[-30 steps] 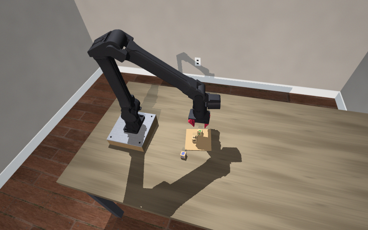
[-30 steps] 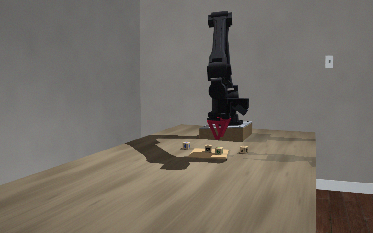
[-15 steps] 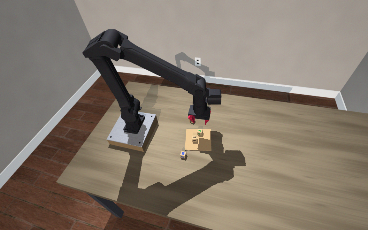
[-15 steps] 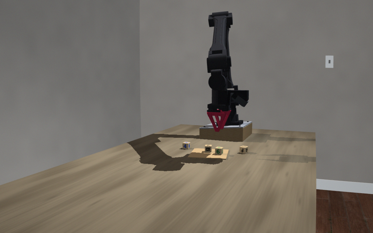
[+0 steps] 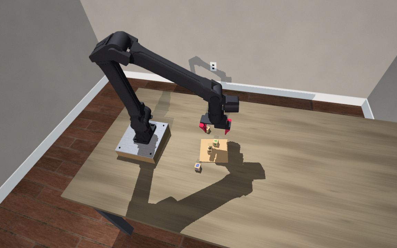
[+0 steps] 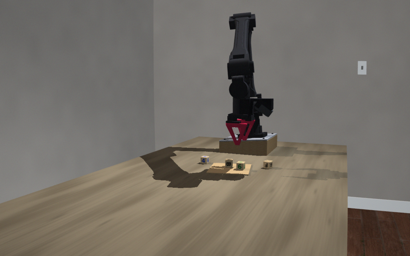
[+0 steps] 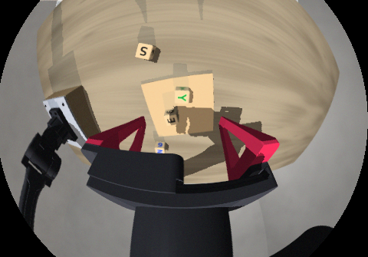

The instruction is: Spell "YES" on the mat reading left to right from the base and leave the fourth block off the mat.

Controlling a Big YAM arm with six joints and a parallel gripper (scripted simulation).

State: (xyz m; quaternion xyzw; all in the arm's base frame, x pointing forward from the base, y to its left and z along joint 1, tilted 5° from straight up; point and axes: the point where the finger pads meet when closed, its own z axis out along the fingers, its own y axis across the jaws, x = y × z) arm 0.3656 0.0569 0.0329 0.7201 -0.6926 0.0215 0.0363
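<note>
My hand is 40 mm to the left of the tan mat and 100 mm above it.
</note>
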